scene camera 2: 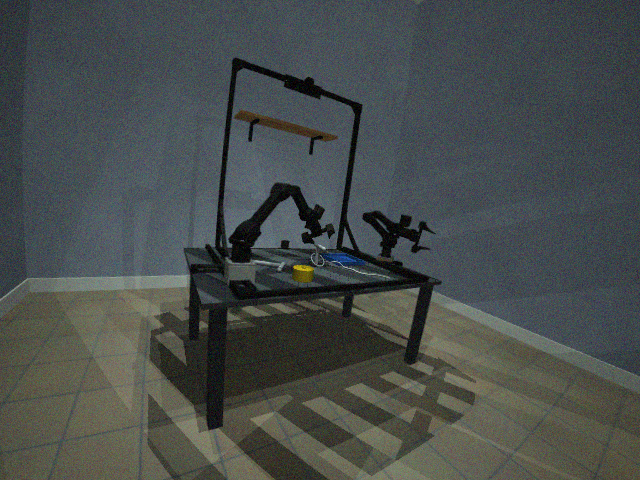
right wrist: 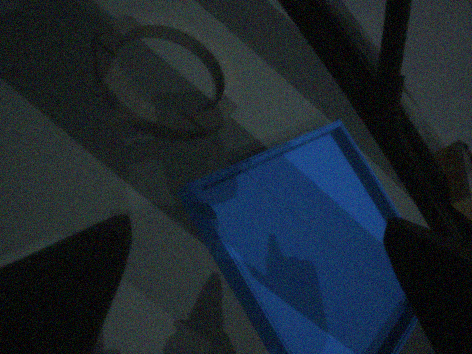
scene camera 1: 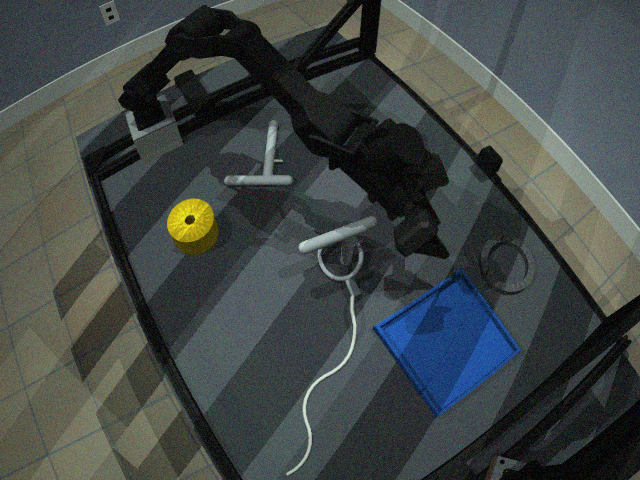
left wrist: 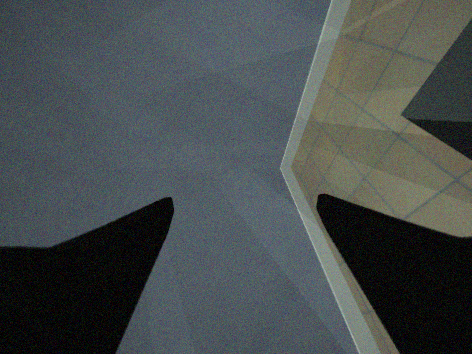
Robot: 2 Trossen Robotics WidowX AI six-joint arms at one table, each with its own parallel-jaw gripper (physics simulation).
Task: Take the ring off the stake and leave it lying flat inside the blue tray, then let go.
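Pixels of known places: left gripper, fingertip midpoint: [scene camera 2: 433, 241] [left wrist: 245, 202]; right gripper, fingertip midpoint: [scene camera 2: 322, 240] [right wrist: 260, 229] [scene camera 1: 442, 239]; left arm's base at its link origin: [scene camera 2: 385, 256]; right arm's base at its link origin: [scene camera 2: 240, 260] [scene camera 1: 149, 116].
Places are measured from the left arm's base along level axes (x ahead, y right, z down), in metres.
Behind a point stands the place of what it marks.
A white ring [scene camera 1: 342, 279] @(x 0.403, y 0.264, z 0.030 m) [scene camera 2: 310, 259] @(x 0.459, y 0.317, z 0.011 m) with a pale cord [scene camera 1: 354, 330] @(x 0.352, y 0.185, z 0.027 m) hangs around the post of an upright white T-shaped stake [scene camera 1: 338, 235] @(x 0.424, y 0.289, z -0.066 m) [scene camera 2: 316, 248] @(x 0.420, y 0.313, z -0.044 m). The blue tray [scene camera 1: 449, 351] @(x 0.185, y 0.209, z 0.041 m) [scene camera 2: 343, 258] @(x 0.145, y 0.235, z 0.040 m) [right wrist: 360, 270] @(x 0.194, y 0.190, z 0.040 m) stands to the right of the stake, with no ring in it. My right gripper [scene camera 1: 429, 248] @(x 0.267, y 0.346, z -0.063 m) [scene camera 2: 319, 235] @(x 0.267, y 0.346, z -0.063 m) [right wrist: 260, 229] @(x 0.267, y 0.346, z -0.063 m) is open and empty, above the table between the stake and the tray's upper corner. My left gripper [scene camera 2: 429, 240] @(x 0.095, y -0.264, z -0.154 m) [left wrist: 245, 202] @(x 0.095, y -0.264, z -0.154 m) is open and empty, raised at the right, away from the ring; its wrist view shows wall and floor.
Another white T-shaped piece [scene camera 1: 258, 180] @(x 0.622, y 0.394, z 0.029 m) lies at the upper left. A yellow cylinder [scene camera 1: 196, 242] @(x 0.658, y 0.220, z 0.004 m) [scene camera 2: 302, 273] @(x 0.731, y 0.236, z 0.008 m) stands at the left. A dark ring-shaped object [scene camera 1: 529, 266] @(x 0.073, y 0.418, z 0.031 m) [right wrist: 212, 60] @(x 0.081, y 0.386, z 0.036 m) is beside the tray. A black frame post [scene camera 1: 369, 31] @(x 0.555, y 0.857, z -0.048 m) [scene camera 2: 351, 170] @(x -0.129, y 0.348, z -0.532 m) rises at the table's edge.
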